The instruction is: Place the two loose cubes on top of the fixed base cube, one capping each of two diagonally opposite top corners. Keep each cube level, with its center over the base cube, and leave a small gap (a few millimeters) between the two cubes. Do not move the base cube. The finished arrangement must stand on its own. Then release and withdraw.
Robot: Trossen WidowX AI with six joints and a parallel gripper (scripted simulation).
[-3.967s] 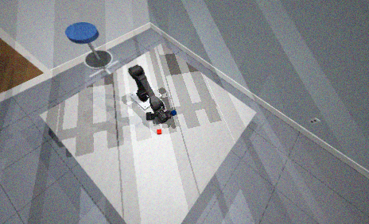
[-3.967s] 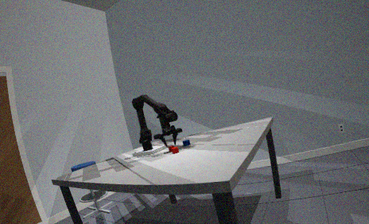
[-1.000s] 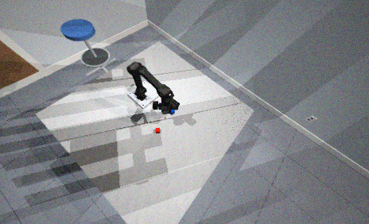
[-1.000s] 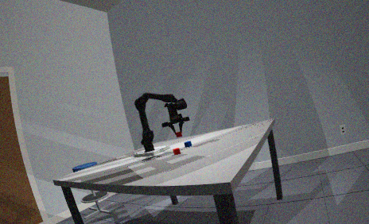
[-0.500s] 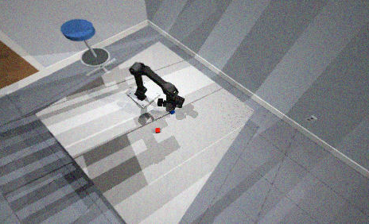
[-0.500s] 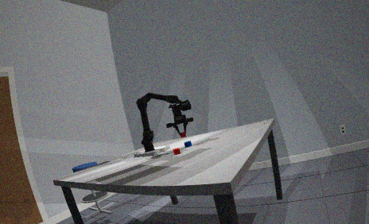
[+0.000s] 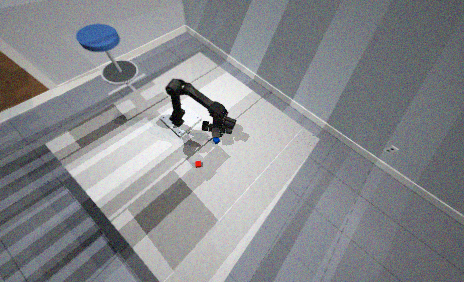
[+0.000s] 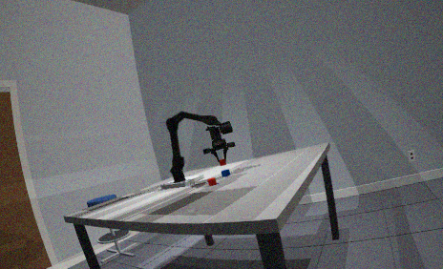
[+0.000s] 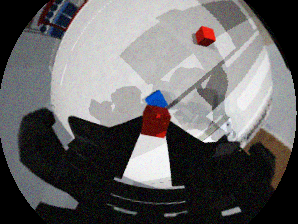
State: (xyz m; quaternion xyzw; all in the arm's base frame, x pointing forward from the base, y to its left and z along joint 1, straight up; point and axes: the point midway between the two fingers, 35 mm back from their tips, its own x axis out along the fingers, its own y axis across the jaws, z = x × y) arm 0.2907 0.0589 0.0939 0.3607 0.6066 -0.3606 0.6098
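Now: gripper tip 70 mm above the blue base cube, 10 mm to the left of it and 10 mm short of it. Also, from my gripper tip: red cube (220 mm to the right, 70 mm below, 10 mm ahead).
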